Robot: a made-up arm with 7 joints.
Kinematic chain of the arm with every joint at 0, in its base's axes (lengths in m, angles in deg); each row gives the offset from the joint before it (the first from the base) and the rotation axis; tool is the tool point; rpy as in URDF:
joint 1: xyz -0.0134 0.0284 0.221 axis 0 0.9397 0.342
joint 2: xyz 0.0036 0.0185 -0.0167 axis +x
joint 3: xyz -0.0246 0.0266 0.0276 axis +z
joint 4: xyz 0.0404 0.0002 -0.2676 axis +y
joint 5: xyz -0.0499 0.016 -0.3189 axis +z
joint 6: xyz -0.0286 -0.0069 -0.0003 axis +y
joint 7: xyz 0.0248 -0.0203 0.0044 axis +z
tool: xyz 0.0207 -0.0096 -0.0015 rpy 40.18 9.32 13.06
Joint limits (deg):
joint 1: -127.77..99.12
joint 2: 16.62..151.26
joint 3: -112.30..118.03
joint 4: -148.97..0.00
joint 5: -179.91..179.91
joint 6: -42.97..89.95
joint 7: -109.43..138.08
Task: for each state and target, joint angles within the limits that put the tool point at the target. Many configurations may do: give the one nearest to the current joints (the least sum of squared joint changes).
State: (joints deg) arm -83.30 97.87 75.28 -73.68 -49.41 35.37 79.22
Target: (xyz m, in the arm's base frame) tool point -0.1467 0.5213 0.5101
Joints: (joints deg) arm -77.26 97.95 68.44 -51.26 -50.11 47.81 73.71
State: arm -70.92 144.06 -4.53 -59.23 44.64 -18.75 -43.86
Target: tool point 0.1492 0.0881 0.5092
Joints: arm -56.10 139.85 -10.76 -111.90 49.42 -19.97 -42.40
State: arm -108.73 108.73 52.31 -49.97 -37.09 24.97 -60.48
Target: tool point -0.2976 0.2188 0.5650
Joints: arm -93.69 119.20 39.70 -88.16 -30.65 21.96 -58.25
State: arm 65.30 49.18 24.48 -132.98 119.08 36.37 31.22
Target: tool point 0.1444 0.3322 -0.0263
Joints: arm 46.74 48.08 9.18 -106.68 120.58 42.92 32.78
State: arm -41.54 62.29 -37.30 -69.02 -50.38 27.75 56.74
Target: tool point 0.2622 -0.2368 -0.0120
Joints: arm -40.25 16.62 -66.68 -93.47 -48.95 29.52 55.11
